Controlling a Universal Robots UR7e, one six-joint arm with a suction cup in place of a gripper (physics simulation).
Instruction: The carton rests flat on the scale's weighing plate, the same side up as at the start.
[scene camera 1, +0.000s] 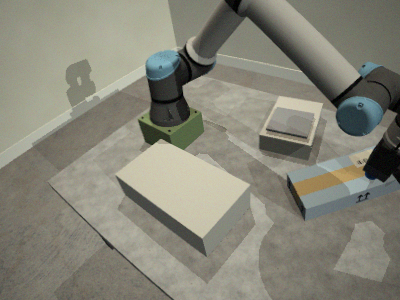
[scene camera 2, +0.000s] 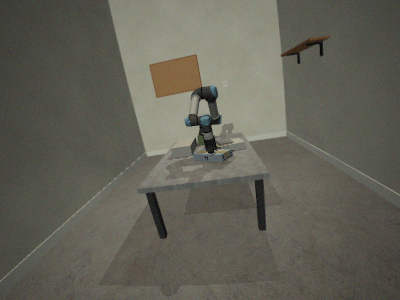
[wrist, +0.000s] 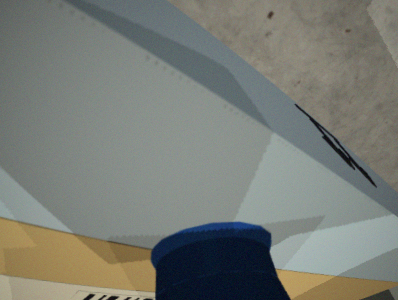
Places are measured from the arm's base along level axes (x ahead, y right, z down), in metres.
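Pixels of known places: hand, tool point: (scene camera 1: 369, 176) (scene camera 2: 212, 153) (wrist: 210, 229); arm's base, link origin: (scene camera 1: 170, 115).
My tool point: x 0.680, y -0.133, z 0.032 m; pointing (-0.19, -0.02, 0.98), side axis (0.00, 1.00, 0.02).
For each thing: its top centre in the pictures, then the offset to it from my tool point.
- carton, top centre: (scene camera 1: 354, 167) (scene camera 2: 210, 149) dz -0.024, dx -0.044, dy +0.013 m
- scale, top centre: (scene camera 1: 293, 113) (scene camera 2: 228, 140) dz -0.012, dx -0.315, dy -0.138 m
- large cream box, top centre: (scene camera 1: 177, 179) (scene camera 2: 184, 142) dz -0.027, dx -0.426, dy +0.339 m
The carton (scene camera 1: 325, 182) (scene camera 2: 201, 157) (wrist: 150, 115) is a long light-blue box with an orange stripe and a barcode label on its top face. It is at the right in scene camera 1, at or just above the table top; a gap below it cannot be made out. My gripper (scene camera 1: 370, 175) (scene camera 2: 211, 152) (wrist: 212, 232), a blue suction cup, is pressed on its top face beside the label and holds it. The scale (scene camera 1: 286, 146) (scene camera 2: 238, 144) is a cream box behind the carton in scene camera 1. Its grey weighing plate (scene camera 1: 291, 122) bears no carton.
A large cream box (scene camera 1: 182, 187) (scene camera 2: 183, 148) stands on the table (scene camera 1: 150, 267) (scene camera 2: 205, 183), left of the carton. The arm stands on a green base block (scene camera 1: 187, 131). A brown board (scene camera 2: 176, 76) and a shelf (scene camera 2: 305, 45) are on the walls.
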